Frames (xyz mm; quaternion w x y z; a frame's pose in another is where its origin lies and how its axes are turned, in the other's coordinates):
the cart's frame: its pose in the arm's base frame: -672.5 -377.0 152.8 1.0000 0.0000 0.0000 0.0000
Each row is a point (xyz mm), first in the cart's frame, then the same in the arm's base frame.
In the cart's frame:
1: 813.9 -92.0 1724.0
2: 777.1 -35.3 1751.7
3: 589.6 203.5 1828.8
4: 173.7 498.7 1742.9
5: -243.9 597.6 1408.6
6: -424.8 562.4 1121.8
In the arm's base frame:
1: 141.4 -469.0 1876.8
2: 104.6 -412.3 1904.5
3: -82.9 -173.5 1981.6
4: -498.8 121.7 1895.7
5: -916.4 220.6 1561.4
6: -1097.3 185.4 1274.6

